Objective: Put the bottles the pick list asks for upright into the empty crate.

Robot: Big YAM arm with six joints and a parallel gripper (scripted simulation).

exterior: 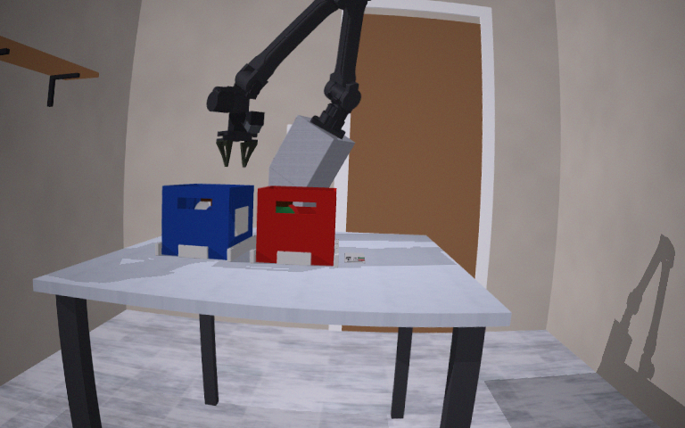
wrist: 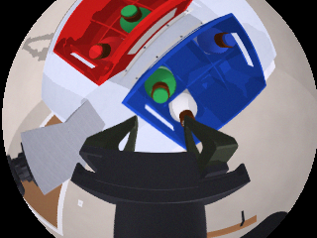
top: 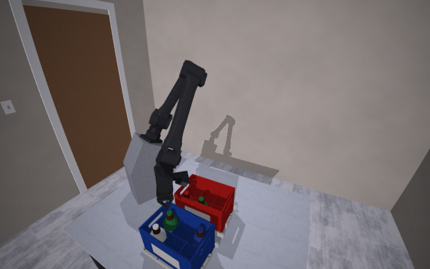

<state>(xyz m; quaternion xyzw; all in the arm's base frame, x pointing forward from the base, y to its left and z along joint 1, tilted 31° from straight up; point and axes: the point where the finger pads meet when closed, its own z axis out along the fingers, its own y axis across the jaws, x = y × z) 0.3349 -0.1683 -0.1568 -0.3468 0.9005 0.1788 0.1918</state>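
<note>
Right now my hand is 9 cm to the left of the white-label bottle and 15 cm above it. Also, from my hand: blue crate: 9 cm ahead, 4 cm to the right, 15 cm below; red-label bottle: 1 cm behind, 15 cm to the left, 15 cm below; blue bottle: 18 cm ahead, 15 cm below.
</note>
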